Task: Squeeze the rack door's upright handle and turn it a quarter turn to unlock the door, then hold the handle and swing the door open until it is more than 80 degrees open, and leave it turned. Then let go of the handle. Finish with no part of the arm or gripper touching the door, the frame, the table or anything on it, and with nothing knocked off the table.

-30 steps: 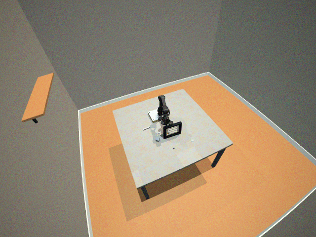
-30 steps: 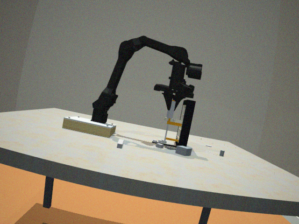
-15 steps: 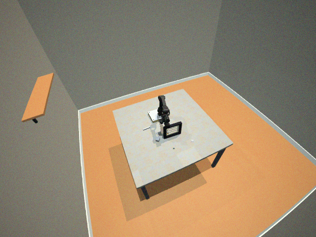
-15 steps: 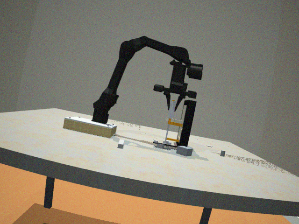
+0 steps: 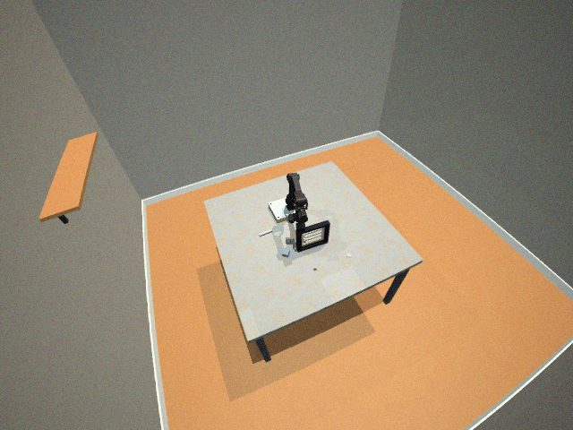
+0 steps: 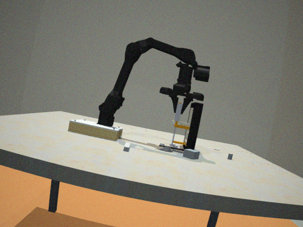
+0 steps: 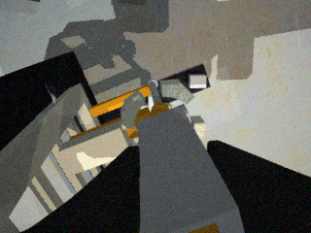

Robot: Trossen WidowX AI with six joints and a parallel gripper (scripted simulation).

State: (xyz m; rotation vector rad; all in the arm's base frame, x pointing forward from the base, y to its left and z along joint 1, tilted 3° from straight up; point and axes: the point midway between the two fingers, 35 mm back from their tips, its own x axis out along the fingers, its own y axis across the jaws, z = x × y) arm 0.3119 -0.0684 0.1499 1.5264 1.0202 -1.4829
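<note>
Right now my gripper tip is 10 mm to the right of the upright handle and 30 mm above it.
</note>
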